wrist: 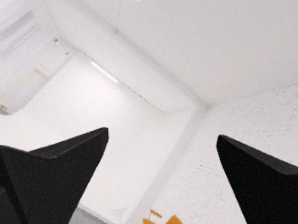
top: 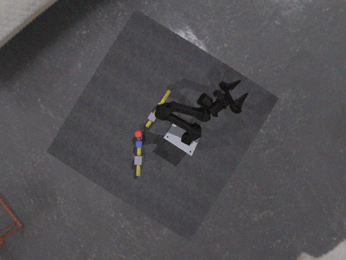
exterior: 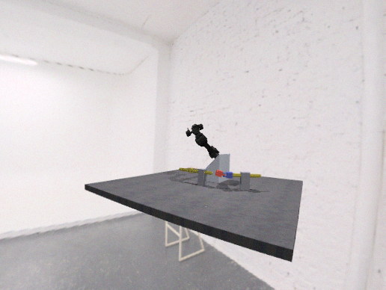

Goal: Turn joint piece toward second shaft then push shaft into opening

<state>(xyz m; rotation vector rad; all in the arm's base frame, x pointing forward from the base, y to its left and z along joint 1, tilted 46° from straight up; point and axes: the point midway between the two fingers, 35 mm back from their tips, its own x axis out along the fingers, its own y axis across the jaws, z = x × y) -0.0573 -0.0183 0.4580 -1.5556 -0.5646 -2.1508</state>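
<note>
Right now the red square joint piece is 40 cm ahead of my gripper tip, 49 cm to the left of it and 39 cm below it.
</note>
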